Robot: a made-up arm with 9 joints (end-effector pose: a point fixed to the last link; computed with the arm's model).
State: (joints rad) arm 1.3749 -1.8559 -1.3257 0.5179 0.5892 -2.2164 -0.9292 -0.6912 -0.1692
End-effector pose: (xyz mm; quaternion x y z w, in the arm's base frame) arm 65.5 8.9 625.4 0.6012 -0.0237 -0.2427 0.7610
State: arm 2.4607 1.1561 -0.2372 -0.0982 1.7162 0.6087 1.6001 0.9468 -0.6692
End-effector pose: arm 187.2 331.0 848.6 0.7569 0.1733 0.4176 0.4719
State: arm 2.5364 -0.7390 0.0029 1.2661 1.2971 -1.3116 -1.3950 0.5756 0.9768
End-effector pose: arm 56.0 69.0 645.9 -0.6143 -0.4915 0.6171 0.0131
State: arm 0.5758 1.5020 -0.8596 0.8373 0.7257 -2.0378 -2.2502 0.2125 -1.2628
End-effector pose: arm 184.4 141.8 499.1 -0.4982 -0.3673 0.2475 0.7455
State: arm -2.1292 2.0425 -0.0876 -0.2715 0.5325 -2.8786 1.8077 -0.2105 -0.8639
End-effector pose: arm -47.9 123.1 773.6 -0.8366 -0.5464 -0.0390 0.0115
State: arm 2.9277 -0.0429 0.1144 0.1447 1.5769 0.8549 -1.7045 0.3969 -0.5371
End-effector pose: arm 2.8 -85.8 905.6 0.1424 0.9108 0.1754 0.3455
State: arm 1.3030 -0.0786 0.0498 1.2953 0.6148 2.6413 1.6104 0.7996 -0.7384
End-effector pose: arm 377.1 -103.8 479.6 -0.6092 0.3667 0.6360 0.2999
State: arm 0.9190 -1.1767 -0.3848 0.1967 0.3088 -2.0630 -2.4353 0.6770 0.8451
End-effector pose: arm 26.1 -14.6 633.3 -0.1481 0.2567 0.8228 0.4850
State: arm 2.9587 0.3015 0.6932 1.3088 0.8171 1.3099 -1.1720 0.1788 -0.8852
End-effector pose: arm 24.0 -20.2 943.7 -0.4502 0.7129 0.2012 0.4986
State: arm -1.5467 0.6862 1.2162 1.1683 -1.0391 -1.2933 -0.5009 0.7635 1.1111
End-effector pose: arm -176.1 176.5 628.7 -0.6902 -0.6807 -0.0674 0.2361
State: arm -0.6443 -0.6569 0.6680 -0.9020 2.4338 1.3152 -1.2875 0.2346 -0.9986
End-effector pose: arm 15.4 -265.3 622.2 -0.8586 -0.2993 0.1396 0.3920
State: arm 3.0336 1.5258 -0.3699 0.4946 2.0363 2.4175 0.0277 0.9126 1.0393
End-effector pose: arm 196.1 297.1 734.9 0.3248 0.1304 0.5460 0.7612
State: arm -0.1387 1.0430 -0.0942 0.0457 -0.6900 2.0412 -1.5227 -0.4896 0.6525
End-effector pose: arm 348.7 41.6 499.0 -0.5462 -0.4377 0.3602 0.6167
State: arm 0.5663 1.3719 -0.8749 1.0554 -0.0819 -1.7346 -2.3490 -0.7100 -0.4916
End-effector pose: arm 207.6 115.4 492.8 -0.5137 -0.4029 -0.1860 0.7343
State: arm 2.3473 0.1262 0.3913 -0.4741 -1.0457 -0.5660 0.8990 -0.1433 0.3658
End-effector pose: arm 104.9 -312.8 676.8 0.2356 -0.4881 -0.6271 0.5595
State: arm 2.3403 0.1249 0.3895 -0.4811 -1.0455 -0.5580 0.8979 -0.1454 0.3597
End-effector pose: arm 102.3 -312.8 677.4 0.2265 -0.4903 -0.6310 0.5569
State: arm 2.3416 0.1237 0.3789 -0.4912 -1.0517 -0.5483 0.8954 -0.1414 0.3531
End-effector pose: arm 94.9 -311.9 680.5 0.2145 -0.4950 -0.6362 0.5515
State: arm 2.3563 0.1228 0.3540 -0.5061 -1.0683 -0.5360 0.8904 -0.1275 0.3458
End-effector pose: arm 79.7 -309.3 687.2 0.1978 -0.5035 -0.6436 0.5414
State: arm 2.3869 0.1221 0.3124 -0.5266 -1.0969 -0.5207 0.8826 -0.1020 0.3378
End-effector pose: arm 55.4 -303.6 697.2 0.1765 -0.5155 -0.6541 0.5247
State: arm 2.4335 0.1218 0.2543 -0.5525 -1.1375 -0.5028 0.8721 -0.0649 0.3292
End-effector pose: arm 21.9 -292.9 708.2 0.1517 -0.5293 -0.6685 0.4999
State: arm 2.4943 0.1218 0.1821 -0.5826 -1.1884 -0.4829 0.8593 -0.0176 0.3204
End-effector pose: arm -19.1 -275.6 717.1 0.1262 -0.5423 -0.6875 0.4663
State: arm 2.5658 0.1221 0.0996 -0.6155 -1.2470 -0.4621 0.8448 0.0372 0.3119
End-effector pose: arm -64.2 -250.8 720.7 0.1030 -0.5515 -0.7109 0.4241
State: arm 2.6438 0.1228 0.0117 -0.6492 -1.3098 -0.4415 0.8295 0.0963 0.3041
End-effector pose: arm -108.9 -219.1 716.9 0.0856 -0.5549 -0.7376 0.3751
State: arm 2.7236 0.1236 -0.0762 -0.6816 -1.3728 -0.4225 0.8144 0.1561 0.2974
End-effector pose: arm -148.5 -183.1 705.6 0.0763 -0.5516 -0.7654 0.3226
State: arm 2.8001 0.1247 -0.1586 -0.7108 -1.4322 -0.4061 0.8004 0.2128 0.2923
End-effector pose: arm -179.9 -146.0 689.1 0.0758 -0.5425 -0.7916 0.2708
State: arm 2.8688 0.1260 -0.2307 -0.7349 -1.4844 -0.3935 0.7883 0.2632 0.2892
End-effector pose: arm -201.9 -111.9 670.6 0.0828 -0.5301 -0.8136 0.2241
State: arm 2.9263 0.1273 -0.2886 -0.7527 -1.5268 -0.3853 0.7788 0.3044 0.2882
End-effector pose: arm -215.7 -83.9 653.2 0.0946 -0.5173 -0.8300 0.1860
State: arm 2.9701 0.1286 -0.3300 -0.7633 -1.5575 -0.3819 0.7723 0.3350 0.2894
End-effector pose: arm -223.1 -63.9 639.0 0.1084 -0.5070 -0.8402 0.1589
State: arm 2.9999 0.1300 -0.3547 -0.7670 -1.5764 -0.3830 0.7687 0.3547 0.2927
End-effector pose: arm -226.4 -52.6 629.0 0.1218 -0.5009 -0.8448 0.1433
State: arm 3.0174 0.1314 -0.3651 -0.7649 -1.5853 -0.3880 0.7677 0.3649 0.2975
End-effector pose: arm -227.2 -48.7 623.0 0.1336 -0.4991 -0.8451 0.1376
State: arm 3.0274 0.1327 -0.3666 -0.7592 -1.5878 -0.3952 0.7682 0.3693 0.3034
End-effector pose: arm -226.8 -49.5 619.5 0.1441 -0.5001 -0.8427 0.1381
